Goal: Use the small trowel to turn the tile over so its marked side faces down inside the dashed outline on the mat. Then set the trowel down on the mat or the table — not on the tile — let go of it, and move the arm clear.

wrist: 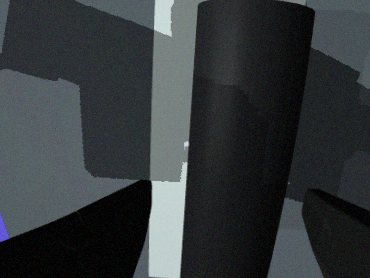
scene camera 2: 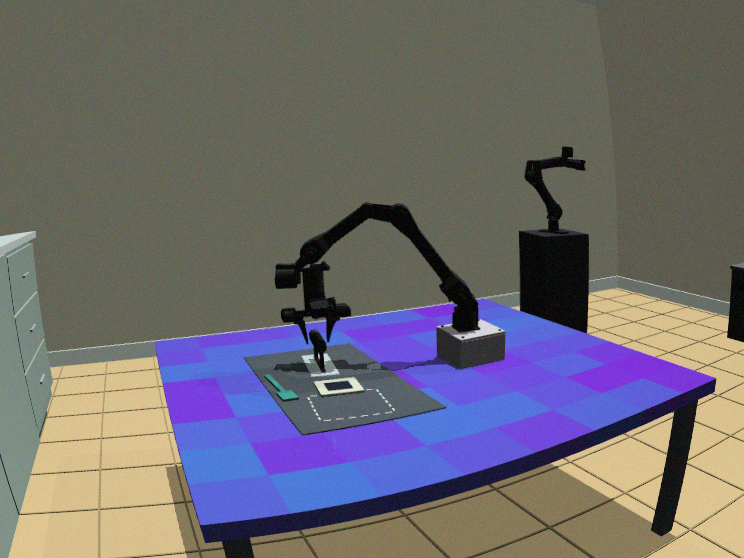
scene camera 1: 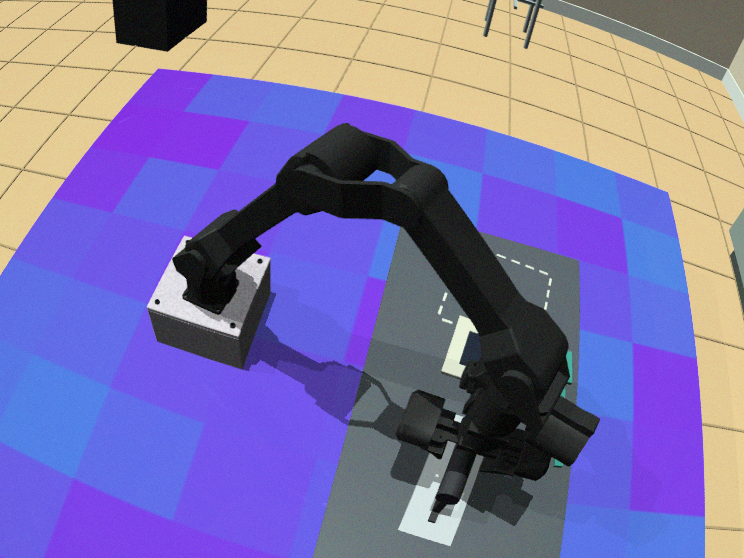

Labels:
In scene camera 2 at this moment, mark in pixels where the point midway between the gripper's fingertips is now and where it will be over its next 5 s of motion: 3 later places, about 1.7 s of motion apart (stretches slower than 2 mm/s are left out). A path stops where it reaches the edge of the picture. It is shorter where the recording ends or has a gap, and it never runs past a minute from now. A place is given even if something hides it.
My gripper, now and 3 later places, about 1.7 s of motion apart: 317, 343; 310, 328; 315, 332; 316, 343

